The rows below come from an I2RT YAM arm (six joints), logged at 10 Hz.
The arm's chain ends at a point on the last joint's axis. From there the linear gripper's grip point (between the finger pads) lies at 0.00 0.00 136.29 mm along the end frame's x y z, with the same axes.
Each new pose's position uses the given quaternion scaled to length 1; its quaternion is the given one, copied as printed.
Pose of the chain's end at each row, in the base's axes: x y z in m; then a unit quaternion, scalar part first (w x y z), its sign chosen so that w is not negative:
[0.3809 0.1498 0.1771 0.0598 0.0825 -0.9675 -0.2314]
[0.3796 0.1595 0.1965 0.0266 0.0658 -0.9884 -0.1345]
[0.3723 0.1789 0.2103 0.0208 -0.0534 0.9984 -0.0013]
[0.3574 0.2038 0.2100 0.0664 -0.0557 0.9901 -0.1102]
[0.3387 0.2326 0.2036 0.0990 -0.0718 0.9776 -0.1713]
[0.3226 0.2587 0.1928 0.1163 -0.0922 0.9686 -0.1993]
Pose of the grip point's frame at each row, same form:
[0.3599 0.2095 0.0564 0.0598 0.0825 -0.9675 -0.2314]
[0.3700 0.1953 0.0653 0.0266 0.0658 -0.9884 -0.1345]
[0.3780 0.1788 0.0741 0.0208 -0.0534 0.9984 -0.0013]
[0.3770 0.1751 0.0782 0.0664 -0.0557 0.9901 -0.1102]
[0.3684 0.1889 0.0780 0.0990 -0.0718 0.9776 -0.1713]
[0.3583 0.2090 0.0710 0.1163 -0.0922 0.9686 -0.1993]

